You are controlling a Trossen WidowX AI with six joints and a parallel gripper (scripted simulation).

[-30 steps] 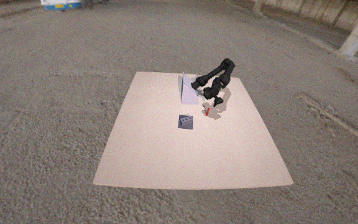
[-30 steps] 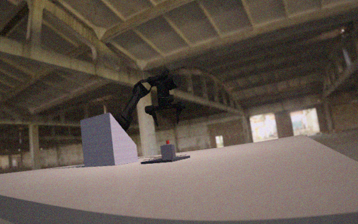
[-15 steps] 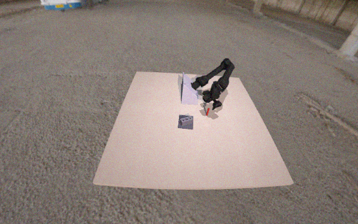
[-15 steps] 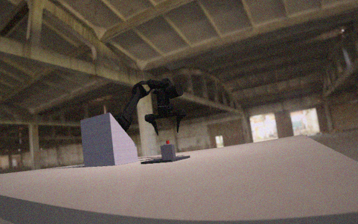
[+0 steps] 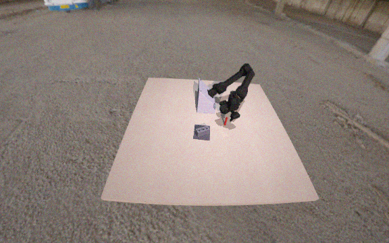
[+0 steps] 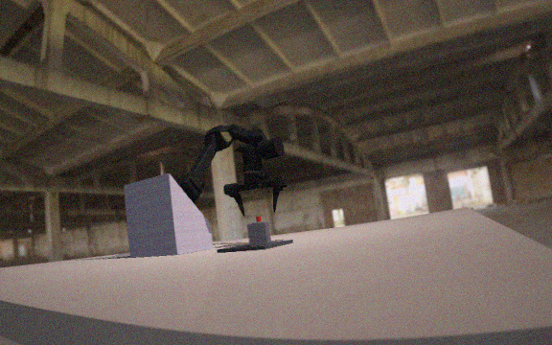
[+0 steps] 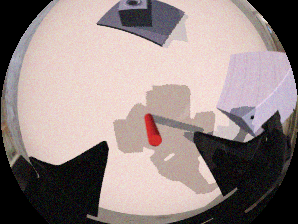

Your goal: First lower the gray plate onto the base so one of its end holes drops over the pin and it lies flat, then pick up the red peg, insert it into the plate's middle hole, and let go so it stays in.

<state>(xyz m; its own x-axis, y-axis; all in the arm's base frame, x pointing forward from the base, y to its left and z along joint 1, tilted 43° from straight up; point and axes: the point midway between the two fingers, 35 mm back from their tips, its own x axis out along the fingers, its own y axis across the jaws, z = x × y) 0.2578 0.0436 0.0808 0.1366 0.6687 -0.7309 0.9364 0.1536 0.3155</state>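
Right now the red peg is 5 cm below my gripper tip. Round my gripper tip: dark flat base: 7 cm ahead, 18 cm to the right, 8 cm below; then gray plate: 8 cm ahead, 20 cm to the right, 4 cm below.
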